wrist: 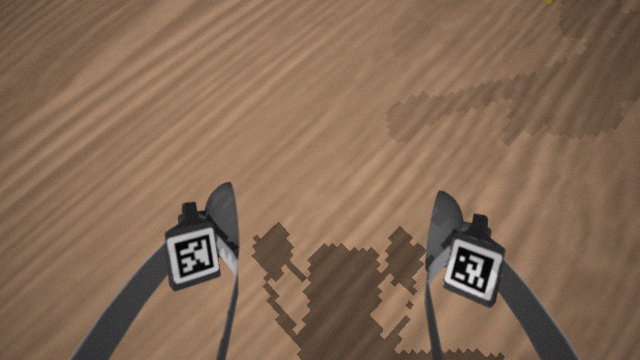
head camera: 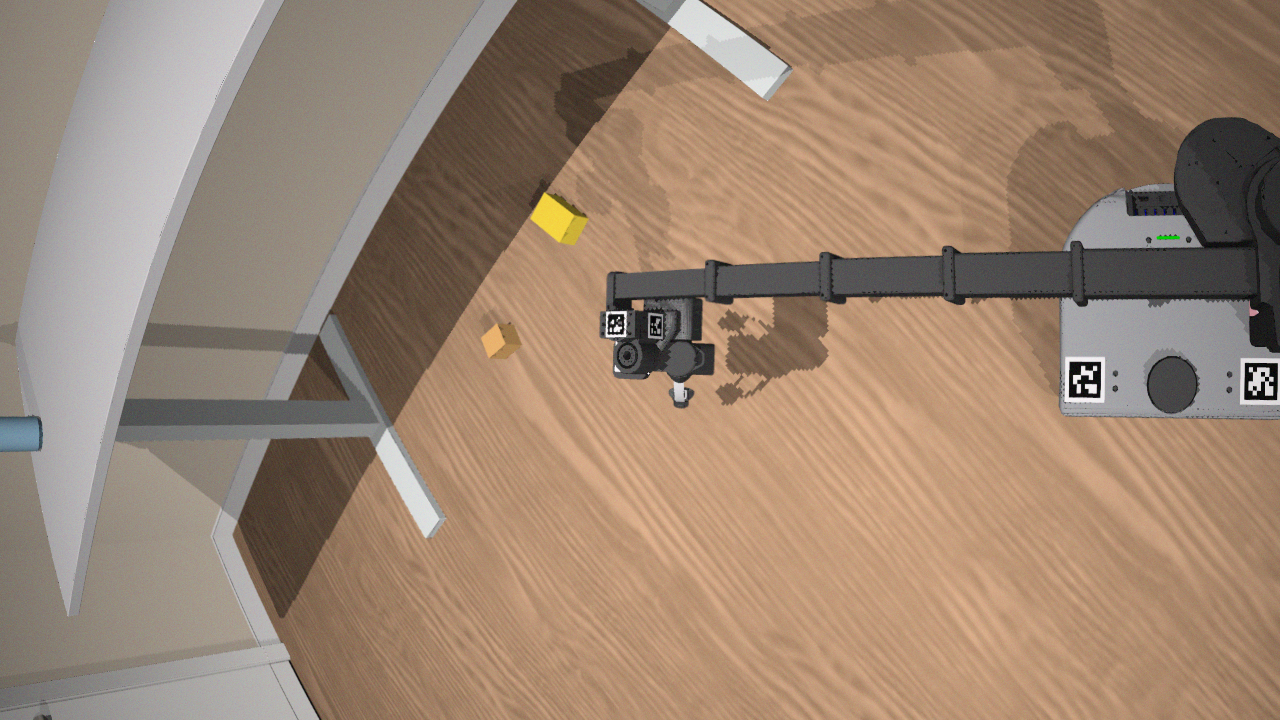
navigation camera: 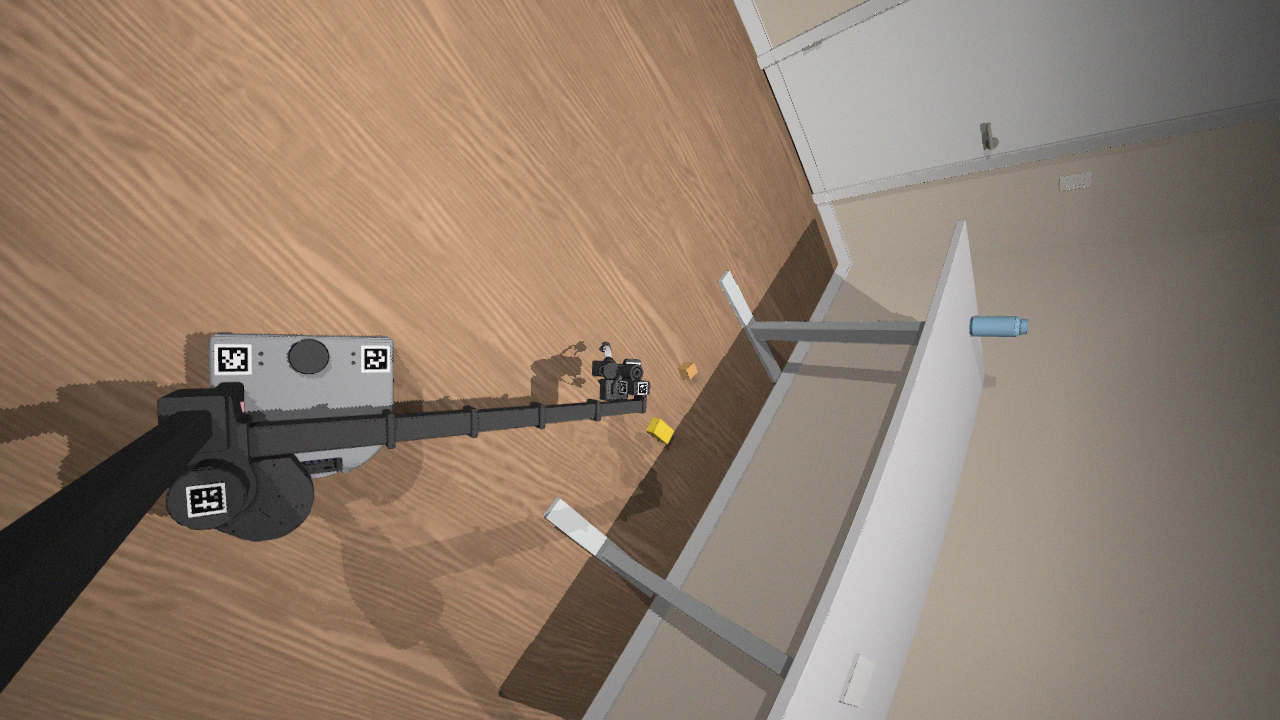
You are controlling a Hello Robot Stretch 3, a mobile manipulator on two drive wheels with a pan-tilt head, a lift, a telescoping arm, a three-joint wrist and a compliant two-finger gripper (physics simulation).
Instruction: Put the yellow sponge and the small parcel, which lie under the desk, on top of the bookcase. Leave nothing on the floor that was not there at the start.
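Frame: origin at the robot's base, x ahead, y left, z up, level; metres.
Where they show: gripper, between the fingertips: (wrist: 332, 214); robot's base, origin of its link: (head camera: 1168, 382) (navigation camera: 308, 354).
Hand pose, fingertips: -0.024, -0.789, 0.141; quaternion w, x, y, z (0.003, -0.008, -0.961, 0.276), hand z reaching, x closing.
Note:
Things, the pixels of their centre, and the offset from my fingertips, as dx, dy, dz. Level surfaces: height alone.
- yellow sponge, middle of its body: (head camera: 559, 218) (navigation camera: 660, 430) -0.281, -0.375, -0.119
- small orange-brown parcel, middle of its body: (head camera: 501, 341) (navigation camera: 687, 370) -0.038, -0.522, -0.116
- desk, height of its surface: dz +0.809
- blue bottle, middle of its body: (head camera: 3, 434) (navigation camera: 998, 326) +0.178, -0.992, +0.891
The yellow sponge (head camera: 558, 217) (navigation camera: 660, 430) lies on the floor at the edge of the desk's shadow; a sliver of the sponge (wrist: 548, 1) shows at the wrist view's top edge. The small orange-brown parcel (head camera: 501, 341) (navigation camera: 688, 370) lies on the floor apart from it, nearer one desk leg. My gripper (head camera: 677, 360) (navigation camera: 608, 368) (wrist: 332, 214) is open and empty, above the floor at the end of the long extended arm. It is on the robot's side of both things, touching neither. In the head view one finger shows and the other is hidden by the wrist. The bookcase does not show.
The desk (head camera: 134, 134) (navigation camera: 904, 465) stands along the wall, with a blue bottle (head camera: 19, 434) (navigation camera: 998, 325) on top. Its light floor feet (head camera: 411, 483) (navigation camera: 572, 525) reach out on either side of the sponge and parcel. A white door (navigation camera: 1002, 62) is beyond.

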